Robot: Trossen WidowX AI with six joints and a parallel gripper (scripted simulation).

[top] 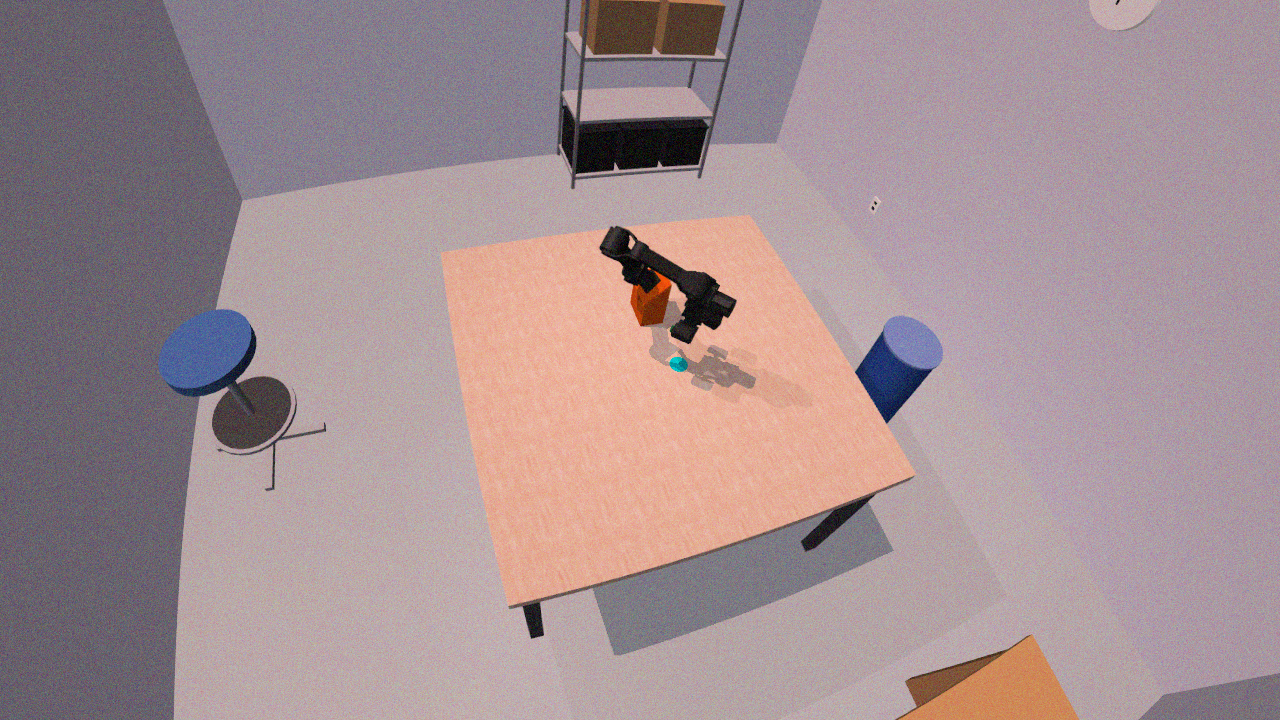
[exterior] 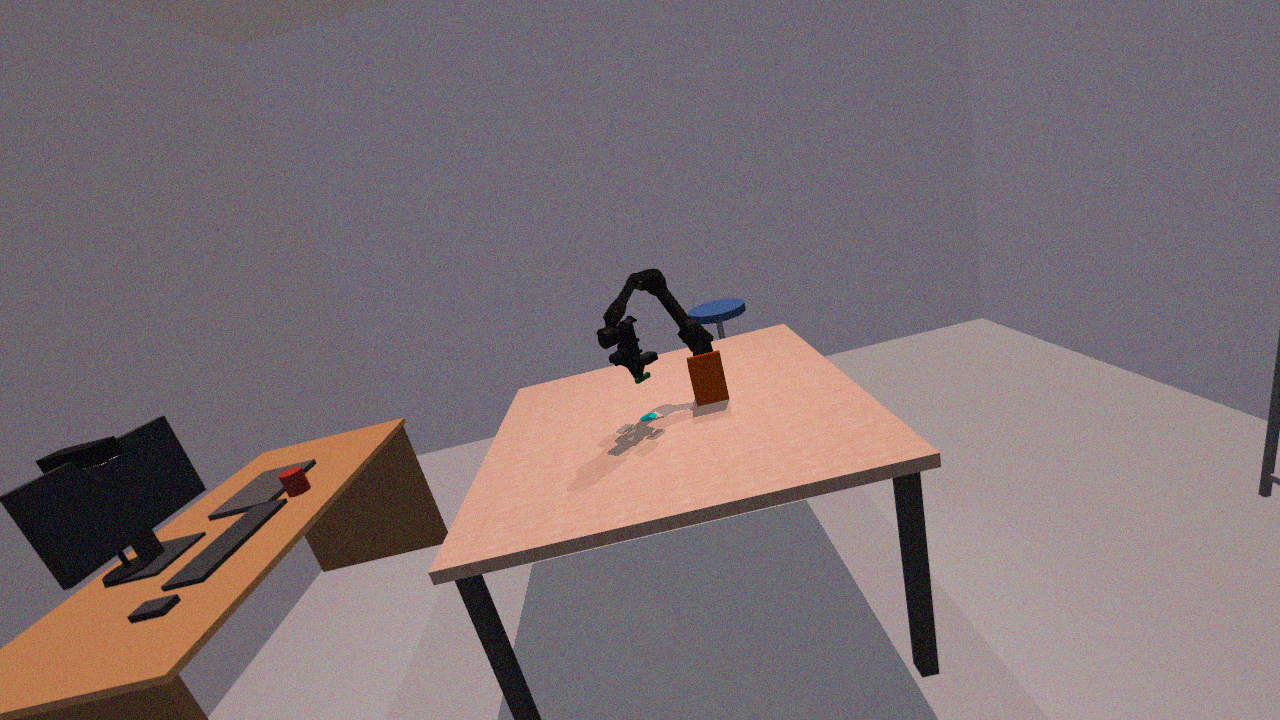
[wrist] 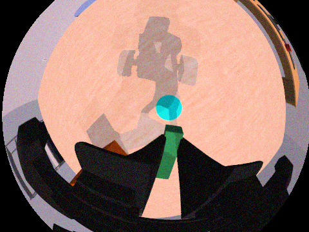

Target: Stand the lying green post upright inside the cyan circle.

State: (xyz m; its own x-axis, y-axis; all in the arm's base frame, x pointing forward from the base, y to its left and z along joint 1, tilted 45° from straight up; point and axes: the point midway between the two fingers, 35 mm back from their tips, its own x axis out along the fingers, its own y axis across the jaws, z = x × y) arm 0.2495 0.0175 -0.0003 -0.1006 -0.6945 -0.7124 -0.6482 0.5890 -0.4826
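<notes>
Right now the cyan circle is 140 mm below my gripper tip. Also, from my gripper tip: green post (20 mm behind, 10 mm to the right).
</notes>
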